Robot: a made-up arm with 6 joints. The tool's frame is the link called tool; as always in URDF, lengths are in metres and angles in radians. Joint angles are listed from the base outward.
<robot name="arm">
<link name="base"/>
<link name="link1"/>
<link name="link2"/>
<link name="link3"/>
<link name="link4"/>
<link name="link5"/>
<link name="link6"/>
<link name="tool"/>
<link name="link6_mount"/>
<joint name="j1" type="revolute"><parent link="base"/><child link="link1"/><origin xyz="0 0 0.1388"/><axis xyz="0 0 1"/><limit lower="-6.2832" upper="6.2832"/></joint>
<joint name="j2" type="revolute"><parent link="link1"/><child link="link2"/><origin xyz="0 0.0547 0" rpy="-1.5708 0 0"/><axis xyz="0 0 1"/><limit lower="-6.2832" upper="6.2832"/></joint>
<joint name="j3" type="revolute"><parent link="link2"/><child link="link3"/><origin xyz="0 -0.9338 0"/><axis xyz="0 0 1"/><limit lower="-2.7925" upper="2.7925"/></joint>
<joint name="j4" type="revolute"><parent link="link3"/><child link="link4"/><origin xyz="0 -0.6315 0" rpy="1.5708 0 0"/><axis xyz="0 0 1"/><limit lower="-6.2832" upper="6.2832"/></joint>
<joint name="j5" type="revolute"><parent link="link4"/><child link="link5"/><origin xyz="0 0 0" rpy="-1.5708 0 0"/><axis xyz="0 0 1"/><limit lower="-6.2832" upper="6.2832"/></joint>
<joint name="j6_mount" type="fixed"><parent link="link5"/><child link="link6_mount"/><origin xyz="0 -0.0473 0"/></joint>
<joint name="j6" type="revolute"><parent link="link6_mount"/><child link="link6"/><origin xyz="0 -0.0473 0" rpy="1.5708 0 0"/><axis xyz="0 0 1"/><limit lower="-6.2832" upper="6.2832"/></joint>
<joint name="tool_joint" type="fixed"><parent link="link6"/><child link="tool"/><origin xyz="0 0 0"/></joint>
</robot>
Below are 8 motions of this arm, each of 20 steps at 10 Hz.
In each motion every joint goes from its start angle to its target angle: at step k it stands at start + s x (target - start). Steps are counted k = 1, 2, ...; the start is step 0. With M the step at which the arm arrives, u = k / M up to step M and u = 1 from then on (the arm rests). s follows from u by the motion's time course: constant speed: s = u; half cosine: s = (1 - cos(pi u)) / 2; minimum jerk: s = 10 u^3 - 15 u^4 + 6 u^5.
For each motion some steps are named. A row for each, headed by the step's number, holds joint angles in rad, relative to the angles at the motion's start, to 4 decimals.
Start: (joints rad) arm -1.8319 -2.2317 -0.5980 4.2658 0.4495 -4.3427
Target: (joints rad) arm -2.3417 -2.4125 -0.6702 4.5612 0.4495 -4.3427
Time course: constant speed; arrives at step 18
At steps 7, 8, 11, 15, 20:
7: -0.1983 -0.0703 -0.0281 0.1149 0.0000 0.0000
8: -0.2266 -0.0804 -0.0321 0.1313 0.0000 0.0000
11: -0.3115 -0.1105 -0.0441 0.1805 0.0000 0.0000
15: -0.4248 -0.1507 -0.0602 0.2462 0.0000 0.0000
20: -0.5098 -0.1808 -0.0722 0.2954 0.0000 0.0000

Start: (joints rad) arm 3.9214 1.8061 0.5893 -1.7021 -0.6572 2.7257
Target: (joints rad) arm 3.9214 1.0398 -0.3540 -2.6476 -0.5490 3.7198
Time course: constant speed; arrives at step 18
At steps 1, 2, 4, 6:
1: 0.0000 -0.0426 -0.0524 -0.0525 0.0060 0.0552
2: 0.0000 -0.0851 -0.1048 -0.1051 0.0120 0.1105
4: 0.0000 -0.1703 -0.2096 -0.2101 0.0240 0.2209
6: 0.0000 -0.2554 -0.3144 -0.3152 0.0361 0.3314

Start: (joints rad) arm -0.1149 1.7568 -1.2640 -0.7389 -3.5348 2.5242
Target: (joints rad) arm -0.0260 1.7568 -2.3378 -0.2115 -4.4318 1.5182
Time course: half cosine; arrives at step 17
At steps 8, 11, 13, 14, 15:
8: 0.0403 0.0000 -0.4874 0.2394 -0.4071 -0.4566
11: 0.0643 0.0000 -0.7762 0.3812 -0.6484 -0.7272
13: 0.0773 0.0000 -0.9337 0.4586 -0.7799 -0.8747
14: 0.0822 0.0000 -0.9934 0.4879 -0.8298 -0.9307
15: 0.0859 0.0000 -1.0375 0.5096 -0.8667 -0.9720

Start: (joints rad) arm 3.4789 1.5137 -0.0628 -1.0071 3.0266 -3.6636
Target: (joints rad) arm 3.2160 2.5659 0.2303 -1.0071 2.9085 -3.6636
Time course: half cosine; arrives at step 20
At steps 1, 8, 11, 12, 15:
1: -0.0016 0.0065 0.0018 0.0000 -0.0007 0.0000
8: -0.0908 0.3635 0.1013 0.0000 -0.0408 0.0000
11: -0.1520 0.6084 0.1695 0.0000 -0.0683 0.0000
12: -0.1721 0.6887 0.1918 0.0000 -0.0773 0.0000
15: -0.2244 0.8981 0.2502 0.0000 -0.1008 0.0000

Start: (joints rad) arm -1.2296 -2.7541 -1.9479 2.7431 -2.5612 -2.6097
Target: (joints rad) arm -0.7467 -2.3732 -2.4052 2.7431 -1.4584 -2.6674
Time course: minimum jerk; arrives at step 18
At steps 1, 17, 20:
1: 0.0008 0.0006 -0.0007 0.0000 0.0017 -0.0001
17: 0.4821 0.3803 -0.4566 0.0000 1.1011 -0.0576
20: 0.4829 0.3809 -0.4573 0.0000 1.1028 -0.0577

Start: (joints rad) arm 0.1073 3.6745 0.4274 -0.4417 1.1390 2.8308
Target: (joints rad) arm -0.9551 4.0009 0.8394 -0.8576 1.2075 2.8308
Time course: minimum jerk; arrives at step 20
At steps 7, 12, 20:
7: -0.2498 0.0768 0.0969 -0.0978 0.0161 0.0000
12: -0.7252 0.2228 0.2812 -0.2839 0.0468 0.0000
20: -1.0624 0.3264 0.4120 -0.4159 0.0685 0.0000

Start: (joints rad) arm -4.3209 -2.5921 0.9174 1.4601 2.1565 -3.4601
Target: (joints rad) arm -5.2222 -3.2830 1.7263 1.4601 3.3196 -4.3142
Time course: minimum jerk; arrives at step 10
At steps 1, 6, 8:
1: -0.0077 -0.0059 0.0069 0.0000 0.0100 -0.0073
6: -0.6152 -0.4716 0.5521 0.0000 0.7939 -0.5830
8: -0.8491 -0.6509 0.7620 0.0000 1.0957 -0.8046

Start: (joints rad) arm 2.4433 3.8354 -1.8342 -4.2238 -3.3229 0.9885
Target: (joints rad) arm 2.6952 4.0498 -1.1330 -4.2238 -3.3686 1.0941
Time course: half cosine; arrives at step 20
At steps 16, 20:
16: 0.2278 0.1939 0.6342 0.0000 -0.0413 0.0955
20: 0.2519 0.2144 0.7012 0.0000 -0.0457 0.1056

